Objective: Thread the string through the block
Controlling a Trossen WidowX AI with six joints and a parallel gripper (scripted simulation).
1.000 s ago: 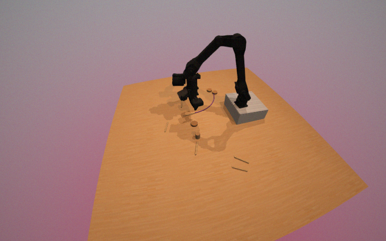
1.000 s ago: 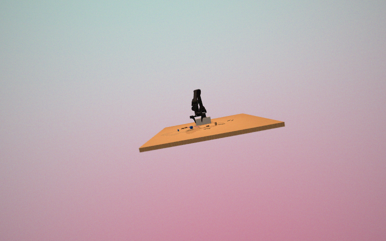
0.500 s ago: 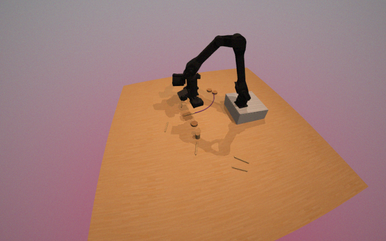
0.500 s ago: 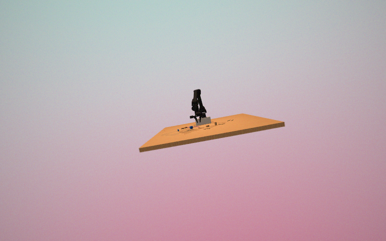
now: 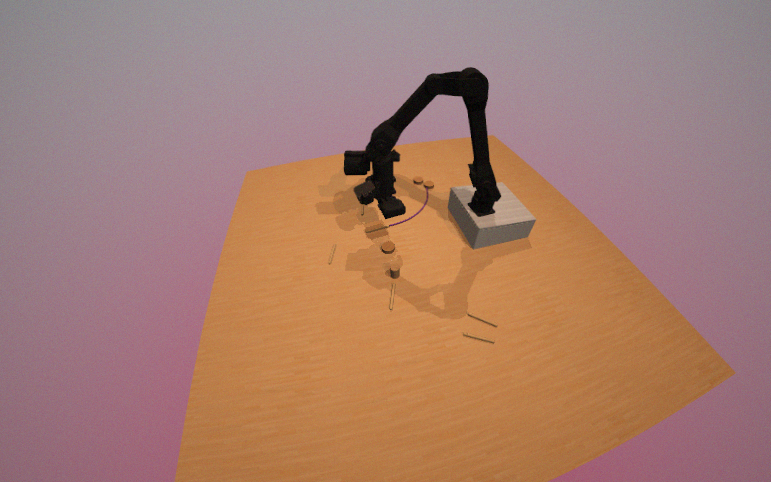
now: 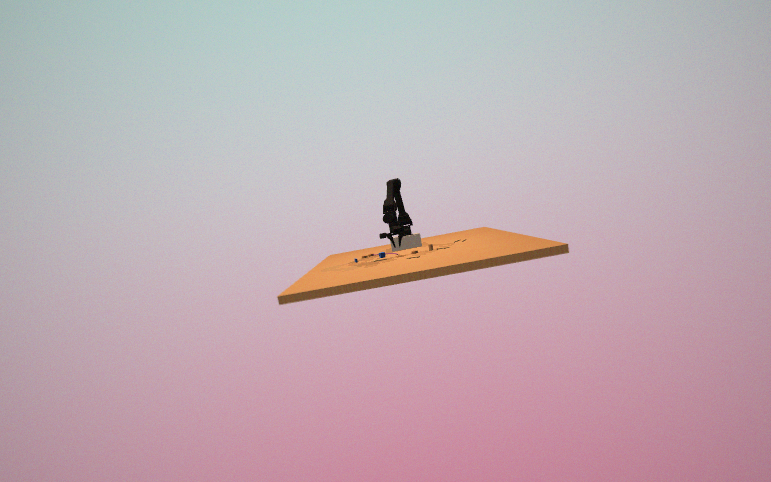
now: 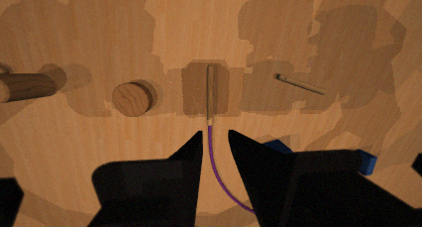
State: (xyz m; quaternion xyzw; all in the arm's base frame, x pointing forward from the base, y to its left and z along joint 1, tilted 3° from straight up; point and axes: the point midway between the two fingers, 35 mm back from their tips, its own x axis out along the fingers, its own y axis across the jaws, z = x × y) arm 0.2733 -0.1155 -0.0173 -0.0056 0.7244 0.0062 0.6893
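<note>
Now: gripper tip 50 mm above the thin stick and 10 mm short of it. Round my gripper tip: blue block: 100 mm to the right, 60 mm behind, 30 mm below; then small wooden cylinder: 190 mm to the left, 40 mm ahead, 30 mm below.
</note>
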